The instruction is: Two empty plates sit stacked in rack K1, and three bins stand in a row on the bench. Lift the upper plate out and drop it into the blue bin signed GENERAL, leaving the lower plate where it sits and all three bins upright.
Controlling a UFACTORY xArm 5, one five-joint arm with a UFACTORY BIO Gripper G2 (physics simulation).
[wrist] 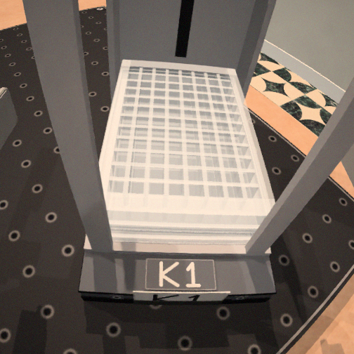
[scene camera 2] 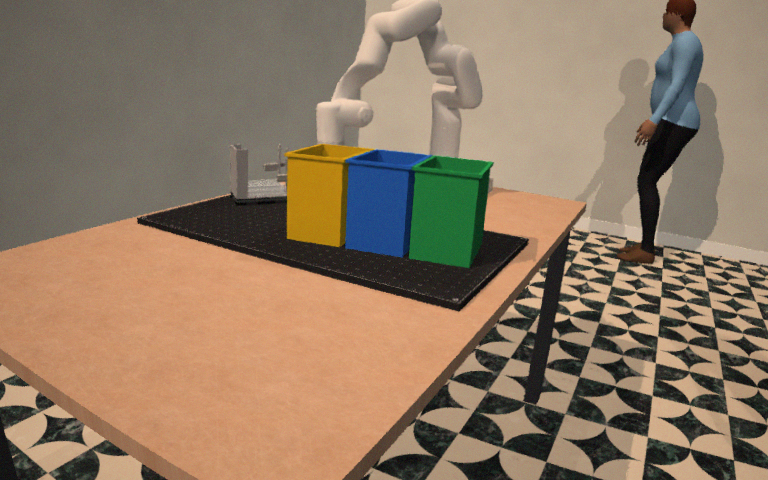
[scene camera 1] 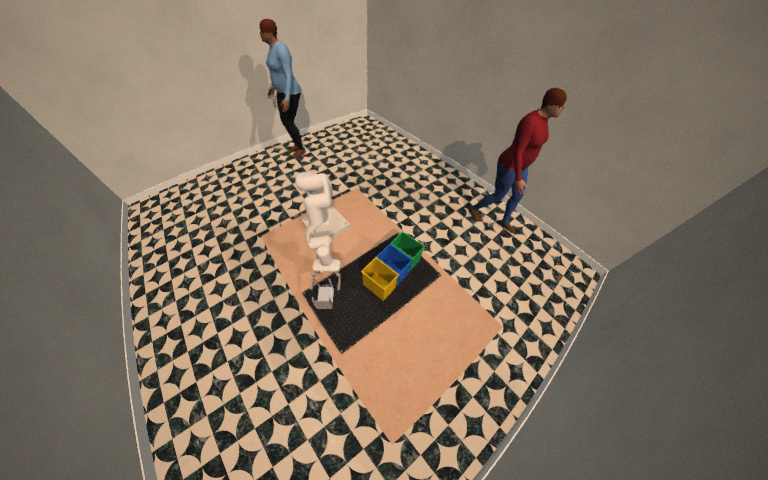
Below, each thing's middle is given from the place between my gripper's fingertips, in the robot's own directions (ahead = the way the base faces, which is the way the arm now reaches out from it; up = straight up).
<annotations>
The yellow bin (scene camera 2: pixel 317 177) lies 110 mm ahead of my hand, 320 mm to the left of it and 20 mm above it. From my hand the other things lie so: green bin (scene camera 2: pixel 450 194): 20 mm ahead, 560 mm to the left, 20 mm above; blue bin (scene camera 2: pixel 380 193): 60 mm ahead, 440 mm to the left, 20 mm above.
</annotations>
